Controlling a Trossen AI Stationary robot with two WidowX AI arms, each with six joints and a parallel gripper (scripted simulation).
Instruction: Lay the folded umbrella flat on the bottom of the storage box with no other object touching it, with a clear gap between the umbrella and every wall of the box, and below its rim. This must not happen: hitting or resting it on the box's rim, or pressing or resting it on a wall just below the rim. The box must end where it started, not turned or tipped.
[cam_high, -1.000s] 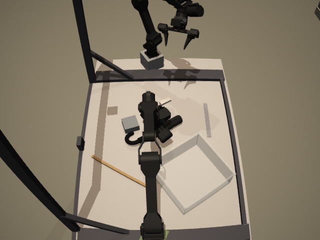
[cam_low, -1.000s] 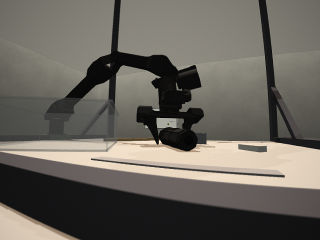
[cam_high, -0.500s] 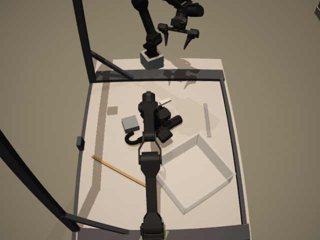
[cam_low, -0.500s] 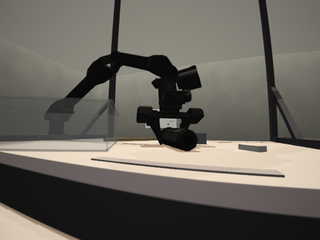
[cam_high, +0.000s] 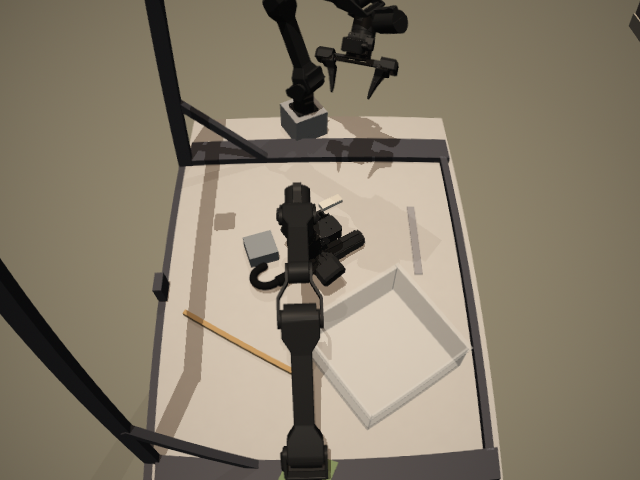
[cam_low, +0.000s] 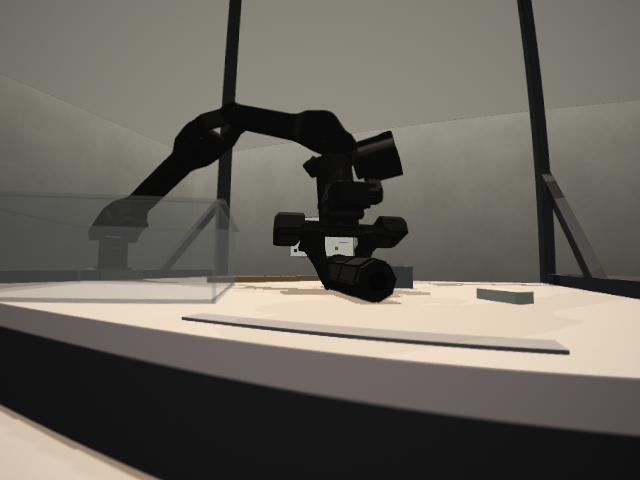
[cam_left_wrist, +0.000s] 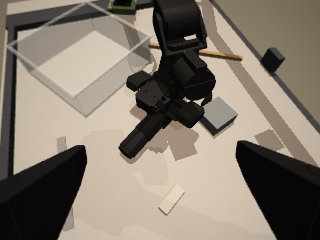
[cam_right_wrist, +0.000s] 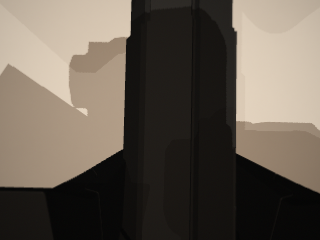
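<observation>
Now: the clear storage box 250 mm to the right of my right hand, 140 mm ahead of it and 10 mm above it. Also, from my right hand: small white block (190 mm to the left, 40 mm ahead, 30 mm below); grey block (140 mm behind, 40 mm to the left, 20 mm below); black umbrella (20 mm below, 20 mm behind, 10 mm to the left).
</observation>
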